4 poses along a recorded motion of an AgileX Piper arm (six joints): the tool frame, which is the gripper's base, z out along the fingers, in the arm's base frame.
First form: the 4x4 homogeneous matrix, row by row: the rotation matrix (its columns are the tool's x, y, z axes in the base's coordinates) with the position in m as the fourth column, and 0 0 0 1 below. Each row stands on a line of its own.
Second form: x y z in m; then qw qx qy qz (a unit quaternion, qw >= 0). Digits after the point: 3 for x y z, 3 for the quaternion.
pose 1, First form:
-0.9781, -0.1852, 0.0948, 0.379
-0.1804, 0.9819, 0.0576, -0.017
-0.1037, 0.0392, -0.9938, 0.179
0, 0, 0, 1
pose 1, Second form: 0.379, -0.017, 0.179, 0.050, -0.092, 0.994, 0.024
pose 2, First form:
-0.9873, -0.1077, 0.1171, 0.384
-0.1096, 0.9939, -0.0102, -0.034
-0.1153, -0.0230, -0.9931, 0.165
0, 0, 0, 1
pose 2, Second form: 0.384, -0.034, 0.165, 0.058, -0.055, 0.997, -0.008
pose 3, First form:
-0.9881, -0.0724, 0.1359, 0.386
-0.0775, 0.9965, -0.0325, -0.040
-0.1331, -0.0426, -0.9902, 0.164
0, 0, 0, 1
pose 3, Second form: 0.386, -0.040, 0.164, 0.067, -0.038, 0.997, -0.019
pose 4, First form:
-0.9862, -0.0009, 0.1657, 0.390
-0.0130, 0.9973, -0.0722, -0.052
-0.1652, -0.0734, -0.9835, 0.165
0, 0, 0, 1
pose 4, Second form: 0.390, -0.052, 0.165, 0.083, -0.003, 0.996, -0.037
